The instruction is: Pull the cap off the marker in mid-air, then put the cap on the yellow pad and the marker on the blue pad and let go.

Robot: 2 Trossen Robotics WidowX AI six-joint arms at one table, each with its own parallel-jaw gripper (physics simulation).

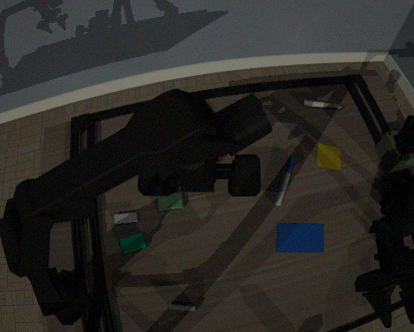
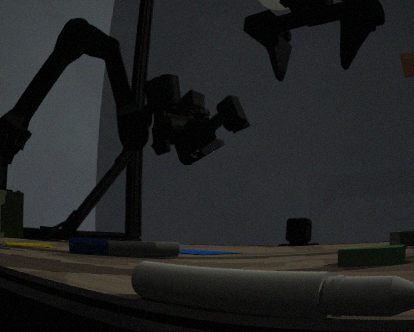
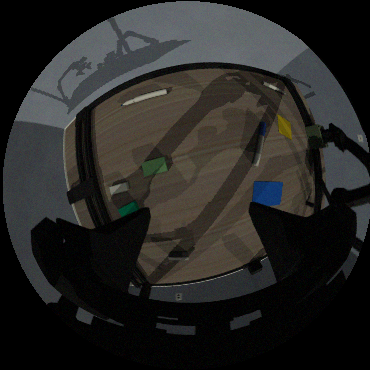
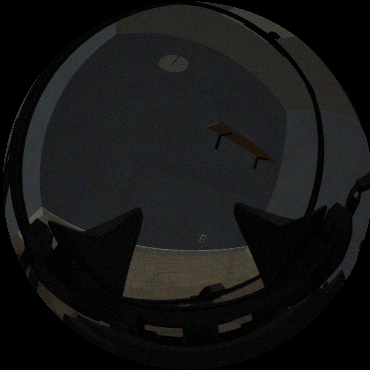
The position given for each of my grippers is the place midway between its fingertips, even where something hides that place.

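Observation:
Blue pad (image 1: 291,237). Light green block (image 2: 371,255); out of frame in image 4. Left gripper, mine: (image 2: 310,74), (image 1: 203,188), (image 3: 200,210). Right gripper, mine: (image 2: 236,133), (image 4: 187,211).

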